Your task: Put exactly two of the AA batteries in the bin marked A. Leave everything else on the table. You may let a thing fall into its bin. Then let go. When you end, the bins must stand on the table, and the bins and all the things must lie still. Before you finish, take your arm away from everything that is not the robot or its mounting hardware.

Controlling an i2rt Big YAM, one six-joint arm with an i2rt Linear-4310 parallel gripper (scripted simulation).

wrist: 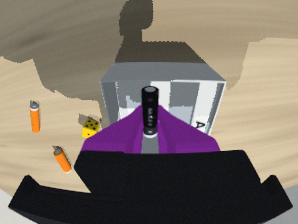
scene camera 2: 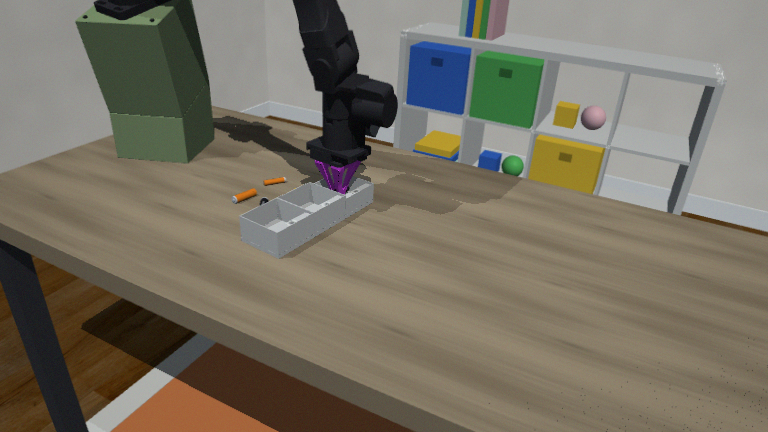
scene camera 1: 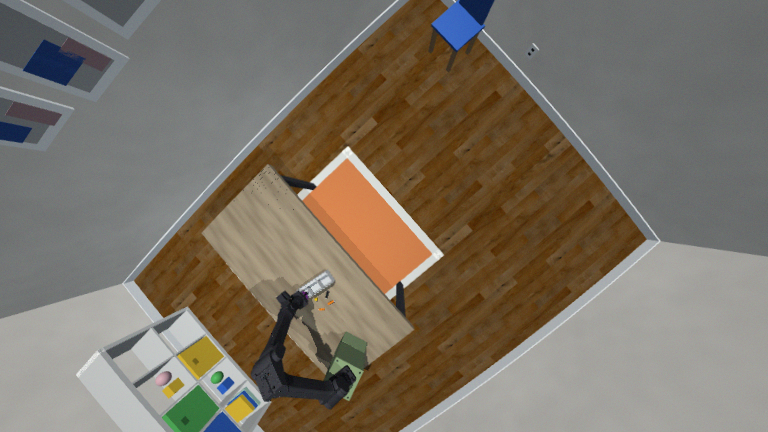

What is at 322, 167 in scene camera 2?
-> The gripper.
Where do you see a grey bin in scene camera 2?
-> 269, 234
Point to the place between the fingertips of the gripper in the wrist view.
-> At 150, 110
